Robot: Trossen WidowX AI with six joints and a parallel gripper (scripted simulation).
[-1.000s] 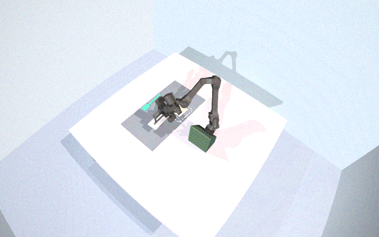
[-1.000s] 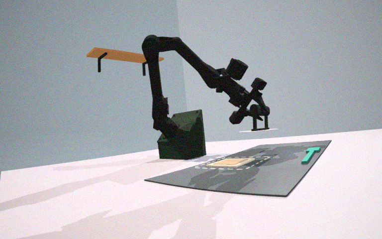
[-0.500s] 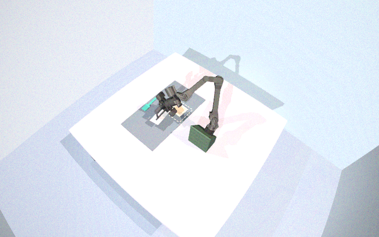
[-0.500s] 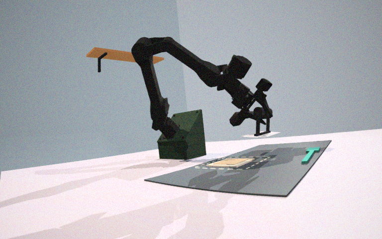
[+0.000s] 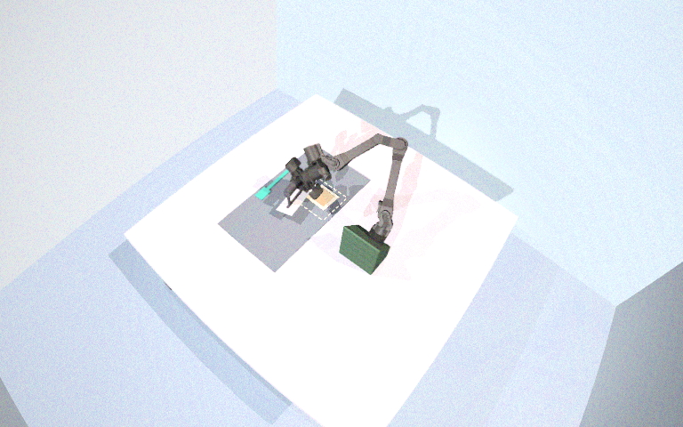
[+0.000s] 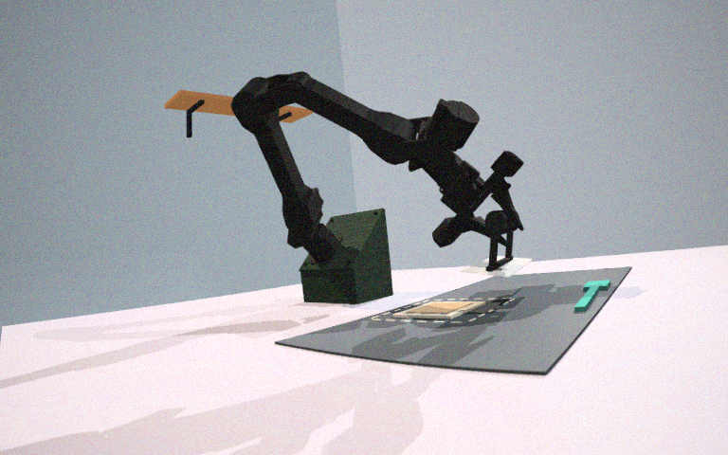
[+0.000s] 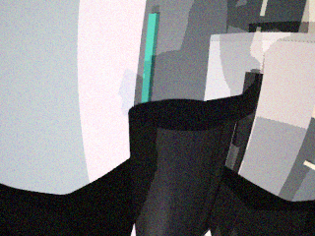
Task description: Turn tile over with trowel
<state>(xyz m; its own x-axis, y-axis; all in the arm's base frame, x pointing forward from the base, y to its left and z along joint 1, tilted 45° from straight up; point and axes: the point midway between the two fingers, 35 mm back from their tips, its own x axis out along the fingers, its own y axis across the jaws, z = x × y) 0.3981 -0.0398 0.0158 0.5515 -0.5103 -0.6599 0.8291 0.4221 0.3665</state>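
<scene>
The grey mat lies 2 cm behind my gripper tip and 11 cm below it. Round my gripper tip: white tile: 10 cm behind, 8 cm to the right, 9 cm below; teal t-shaped tool: 12 cm ahead, 1 cm to the left, 9 cm below.
</scene>
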